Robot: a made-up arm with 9 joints. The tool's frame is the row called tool. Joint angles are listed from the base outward.
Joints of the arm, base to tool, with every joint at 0 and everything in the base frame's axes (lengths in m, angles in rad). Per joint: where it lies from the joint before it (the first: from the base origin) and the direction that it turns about. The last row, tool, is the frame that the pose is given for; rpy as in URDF.
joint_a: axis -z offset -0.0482 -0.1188 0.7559
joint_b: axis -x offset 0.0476 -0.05 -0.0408
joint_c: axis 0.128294 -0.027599 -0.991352 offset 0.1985 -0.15 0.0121
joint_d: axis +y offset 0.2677 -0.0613 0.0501
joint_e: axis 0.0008 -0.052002 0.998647 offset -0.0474 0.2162 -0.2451
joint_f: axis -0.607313 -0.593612 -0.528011 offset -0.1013 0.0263 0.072
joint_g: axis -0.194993 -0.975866 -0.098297 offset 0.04 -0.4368 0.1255
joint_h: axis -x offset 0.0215 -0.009 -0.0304
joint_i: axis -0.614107 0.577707 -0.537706 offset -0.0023 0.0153 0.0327
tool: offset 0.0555 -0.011 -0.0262 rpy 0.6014 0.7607 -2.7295
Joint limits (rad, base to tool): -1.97..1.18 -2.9..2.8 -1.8..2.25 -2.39..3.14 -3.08..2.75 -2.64..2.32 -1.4..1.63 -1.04..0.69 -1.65..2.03
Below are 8 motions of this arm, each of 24 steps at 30 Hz.
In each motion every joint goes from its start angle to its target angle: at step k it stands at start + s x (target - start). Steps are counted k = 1, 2, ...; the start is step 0. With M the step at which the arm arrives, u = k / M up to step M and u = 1 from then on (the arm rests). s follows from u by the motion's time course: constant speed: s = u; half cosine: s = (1 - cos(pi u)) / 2; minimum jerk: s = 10 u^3 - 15 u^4 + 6 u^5.
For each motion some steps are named. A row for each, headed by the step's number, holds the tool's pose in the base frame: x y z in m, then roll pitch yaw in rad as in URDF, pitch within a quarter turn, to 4 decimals.
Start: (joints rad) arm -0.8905 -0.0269 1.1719 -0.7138 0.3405 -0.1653 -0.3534 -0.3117 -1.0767
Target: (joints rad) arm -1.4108 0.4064 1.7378 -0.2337 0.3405 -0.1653 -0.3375 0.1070 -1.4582
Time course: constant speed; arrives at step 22
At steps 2, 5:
2: 0.6255 -0.3470 0.7447 -2.5090 1.1121 1.3360
5: 0.6138 -0.3217 0.7666 -2.5784 1.1320 1.2902

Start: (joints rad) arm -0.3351 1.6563 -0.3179 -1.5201 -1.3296 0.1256 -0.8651 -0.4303 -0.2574
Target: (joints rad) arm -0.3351 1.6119 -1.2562 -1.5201 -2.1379 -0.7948 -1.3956 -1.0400 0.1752
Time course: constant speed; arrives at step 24
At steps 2, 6, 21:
2: 0.5750 -0.3732 0.6886 0.1931 1.2223 -2.4181
6: 0.5743 -0.3932 0.6099 -0.2221 0.8397 -2.7975
21: 0.3584 -0.4884 0.3167 -0.6869 -0.6531 -2.8924

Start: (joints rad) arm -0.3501 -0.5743 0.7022 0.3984 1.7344 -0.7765 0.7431 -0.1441 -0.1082
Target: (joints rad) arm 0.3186 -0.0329 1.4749 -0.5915 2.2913 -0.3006 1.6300 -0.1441 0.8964
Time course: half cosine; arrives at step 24
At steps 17, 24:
17: 0.6588 -0.8884 0.7340 2.2680 1.1805 -1.0441
24: 0.4615 -1.0080 0.8711 2.2709 0.9670 -1.4219

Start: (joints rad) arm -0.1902 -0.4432 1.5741 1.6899 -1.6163 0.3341 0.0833 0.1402 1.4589
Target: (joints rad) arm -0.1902 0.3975 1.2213 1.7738 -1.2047 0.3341 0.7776 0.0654 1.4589
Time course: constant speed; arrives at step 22
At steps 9, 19, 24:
9: 0.5562 -0.6916 1.1708 -2.6961 -0.0618 0.8042
19: 0.5131 -0.4717 1.3701 -3.0925 0.0014 1.2503
24: 0.4993 -0.3949 1.4093 3.1099 0.0684 1.3883

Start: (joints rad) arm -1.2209 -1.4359 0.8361 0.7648 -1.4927 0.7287 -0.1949 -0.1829 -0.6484
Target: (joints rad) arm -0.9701 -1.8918 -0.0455 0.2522 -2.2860 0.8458 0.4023 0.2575 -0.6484
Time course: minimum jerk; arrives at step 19
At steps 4, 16, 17, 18, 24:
4: 0.5875 0.2329 0.7486 0.6340 -0.7149 -2.6842
16: 0.5511 0.0826 0.9657 0.5549 -0.5269 -2.2577
17: 0.5513 0.0758 0.9684 0.5521 -0.5273 -2.2521
18: 0.5513 0.0729 0.9695 0.5509 -0.5275 -2.2498
24: 0.5513 0.0724 0.9696 0.5507 -0.5275 -2.2494

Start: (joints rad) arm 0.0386 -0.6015 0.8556 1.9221 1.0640 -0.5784 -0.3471 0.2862 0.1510
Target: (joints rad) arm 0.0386 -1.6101 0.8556 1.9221 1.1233 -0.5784 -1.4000 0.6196 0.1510
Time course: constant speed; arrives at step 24
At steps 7, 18, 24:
7: 0.1865 -0.0868 0.6399 -2.8637 0.7480 3.0489
18: 0.1726 -0.0758 0.6701 2.2903 0.6045 2.1273
24: 0.1688 -0.0663 0.6822 1.9498 0.2396 1.8612

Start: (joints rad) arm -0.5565 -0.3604 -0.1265 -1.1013 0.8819 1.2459 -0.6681 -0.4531 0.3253
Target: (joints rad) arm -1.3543 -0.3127 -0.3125 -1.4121 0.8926 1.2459 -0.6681 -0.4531 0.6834
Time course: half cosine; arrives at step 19
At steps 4, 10, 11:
4: 0.5507 -0.2028 0.5087 -2.6809 1.0898 0.7453
10: 0.5578 0.0496 0.5055 -2.6210 1.0619 1.1028
11: 0.5474 0.0972 0.5053 -2.6061 1.0568 1.1738

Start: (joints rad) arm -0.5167 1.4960 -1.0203 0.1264 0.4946 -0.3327 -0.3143 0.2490 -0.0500
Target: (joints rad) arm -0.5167 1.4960 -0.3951 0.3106 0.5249 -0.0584 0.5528 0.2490 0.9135
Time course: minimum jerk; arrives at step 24
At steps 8, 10, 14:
8: 0.6296 0.0296 0.6297 -0.4072 -1.1631 -0.2076
10: 0.6446 0.0568 0.6733 0.0070 -1.2508 -0.4494
14: 0.6588 0.1089 0.7860 1.4640 -1.2520 -1.5482

